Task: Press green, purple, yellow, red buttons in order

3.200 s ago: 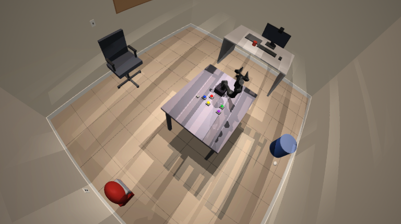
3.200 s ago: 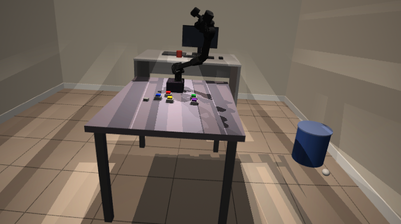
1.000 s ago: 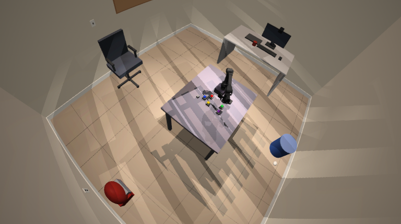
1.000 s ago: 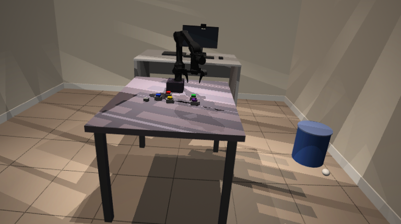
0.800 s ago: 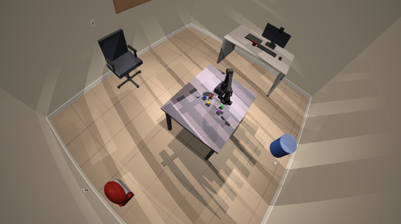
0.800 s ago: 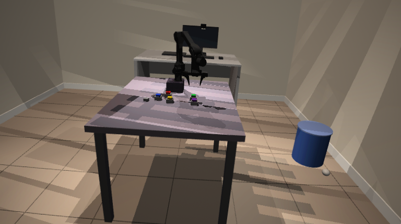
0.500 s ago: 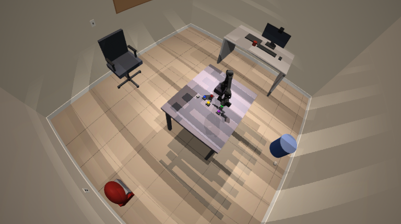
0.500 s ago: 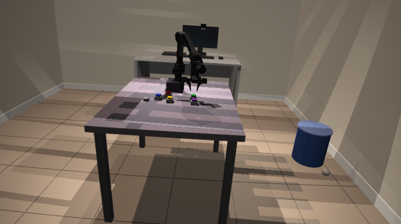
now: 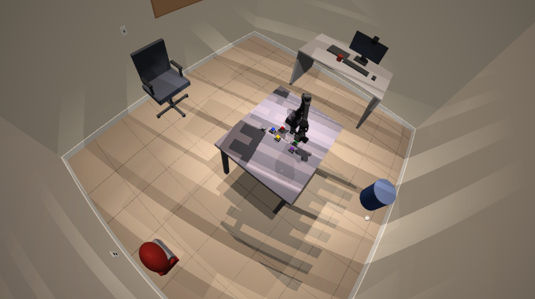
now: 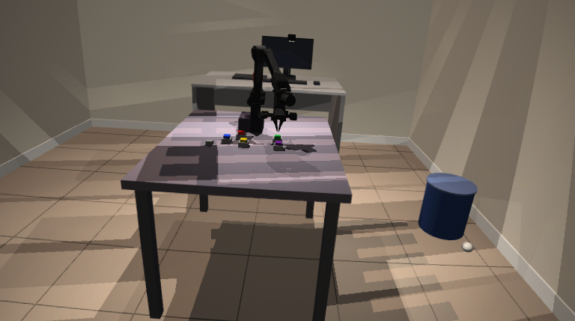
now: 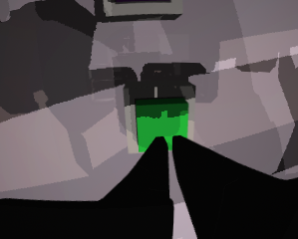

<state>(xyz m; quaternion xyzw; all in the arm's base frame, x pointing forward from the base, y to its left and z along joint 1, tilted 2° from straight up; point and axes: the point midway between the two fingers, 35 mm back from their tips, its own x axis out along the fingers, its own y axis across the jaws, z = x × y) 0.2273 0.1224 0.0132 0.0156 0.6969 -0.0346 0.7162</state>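
My gripper tip is now 30 mm above the green button. The rest, counted from my gripper tip: red button 190 mm to the right, 50 mm behind, 30 mm below; yellow button 170 mm to the right, 70 mm ahead, 30 mm below; purple button 90 mm ahead, 30 mm below.
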